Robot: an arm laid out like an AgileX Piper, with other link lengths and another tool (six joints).
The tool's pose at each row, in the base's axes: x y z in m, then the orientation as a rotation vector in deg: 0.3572, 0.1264, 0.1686, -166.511, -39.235, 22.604; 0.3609, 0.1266, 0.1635, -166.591, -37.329, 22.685; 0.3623, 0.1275, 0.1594, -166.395, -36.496, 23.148; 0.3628, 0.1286, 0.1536, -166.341, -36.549, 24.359; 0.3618, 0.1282, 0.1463, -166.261, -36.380, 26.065; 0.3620, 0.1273, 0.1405, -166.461, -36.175, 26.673; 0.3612, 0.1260, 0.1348, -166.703, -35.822, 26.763; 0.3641, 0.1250, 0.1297, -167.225, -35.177, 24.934; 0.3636, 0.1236, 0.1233, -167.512, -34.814, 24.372; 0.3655, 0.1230, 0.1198, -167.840, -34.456, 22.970; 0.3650, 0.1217, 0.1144, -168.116, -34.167, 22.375; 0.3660, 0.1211, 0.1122, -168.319, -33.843, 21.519
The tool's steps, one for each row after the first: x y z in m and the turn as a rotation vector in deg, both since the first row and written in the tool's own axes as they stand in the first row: 0.0044, 0.0023, 0.0039, 0.484, 0.110, 1.192; 0.0069, 0.0029, 0.0074, 0.918, -0.101, 1.679; 0.0092, 0.0032, 0.0129, 0.981, -0.910, 1.704; 0.0097, 0.0044, 0.0202, 1.130, -2.029, 1.890; 0.0108, 0.0064, 0.0256, 1.005, -2.442, 2.105; 0.0108, 0.0083, 0.0312, 0.878, -2.499, 2.390; 0.0140, 0.0113, 0.0352, 0.545, -1.279, 2.812; 0.0143, 0.0135, 0.0414, 0.364, -0.907, 3.077; 0.0165, 0.0155, 0.0442, 0.120, 0.018, 3.300; 0.0166, 0.0174, 0.0494, -0.079, 0.405, 3.514; 0.0177, 0.0188, 0.0512, -0.211, 0.975, 3.717
